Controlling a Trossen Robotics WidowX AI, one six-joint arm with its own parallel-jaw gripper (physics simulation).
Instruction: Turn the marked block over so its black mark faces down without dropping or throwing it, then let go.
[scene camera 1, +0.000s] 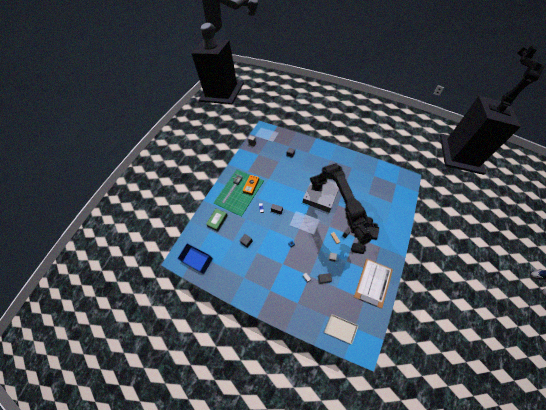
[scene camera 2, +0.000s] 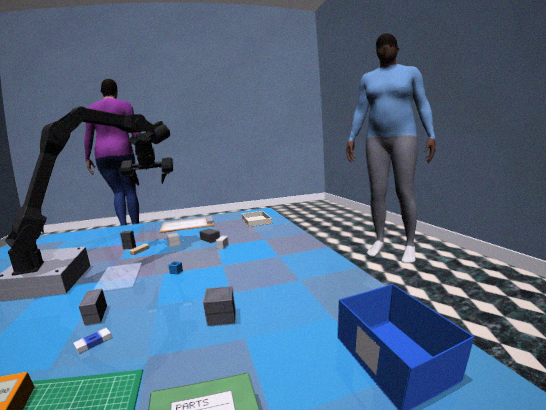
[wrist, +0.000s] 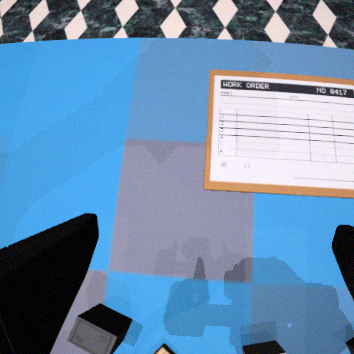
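Where they show: gripper, fingertip midpoint: (scene camera 2: 150, 183) (wrist: 216, 231); arm's base at its link origin: (scene camera 1: 317, 186) (scene camera 2: 28, 268).
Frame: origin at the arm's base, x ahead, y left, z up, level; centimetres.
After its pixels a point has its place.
Note:
My gripper (scene camera 1: 365, 240) @(x 37.1, y 30.1, z 15.1 cm) (scene camera 2: 149, 181) @(x 37.1, y 30.1, z 15.1 cm) (wrist: 216, 231) @(x 37.1, y 30.1, z 15.1 cm) is open and empty, high above the mat. I cannot tell which block bears the black mark. A pale block (scene camera 1: 333, 256) @(x 41.9, y 16.6, z -2.4 cm) (scene camera 2: 173, 239) @(x 41.5, y 14.6, z -3.6 cm) sits on the mat; in the wrist view a dark side of a block (wrist: 263, 346) @(x 41.9, y 18.4, z -4.7 cm) shows at the bottom edge. A dark upright block (scene camera 1: 346, 234) @(x 28.0, y 21.9, z -0.6 cm) (scene camera 2: 128, 240) @(x 26.1, y 20.7, z -2.8 cm) (wrist: 100, 327) @(x 26.9, y 23.3, z 0.0 cm) stands near a tan stick-like block (scene camera 1: 335, 237) @(x 29.5, y 16.4, z -4.7 cm) (scene camera 2: 139, 249) @(x 29.5, y 15.1, z -5.1 cm) (wrist: 164, 349) @(x 31.7, y 19.3, z -4.8 cm). A dark flat block (scene camera 1: 325, 278) @(x 54.9, y 14.3, z -2.9 cm) (scene camera 2: 209, 235) @(x 53.6, y 10.6, z -3.4 cm) lies near a small white block (scene camera 1: 306, 277) @(x 56.5, y 4.2, z -3.1 cm) (scene camera 2: 222, 242) @(x 55.6, y 2.2, z -3.9 cm).
The clipboard (scene camera 1: 375, 282) @(x 50.8, y 42.5, z -5.5 cm) (scene camera 2: 186, 225) @(x 50.1, y 38.4, z -5.5 cm) (wrist: 207, 150) @(x 39.2, y 40.6, z -5.5 cm) lies beyond the blocks. A shallow cream tray (scene camera 1: 341, 329) @(x 78.9, y 27.6, z -5.9 cm) (scene camera 2: 257, 218) @(x 80.6, y 29.9, z -5.8 cm) lies near a mat corner. A small blue cube (scene camera 1: 291, 244) @(x 39.8, y -7.9, z -3.6 cm) (scene camera 2: 175, 267) @(x 38.8, y -9.6, z -4.0 cm), a blue bin (scene camera 1: 195, 258) @(x 61.0, y -60.7, z -5.9 cm) (scene camera 2: 440, 375) @(x 60.2, y -67.0, z -2.4 cm) and more dark blocks stand farther off.

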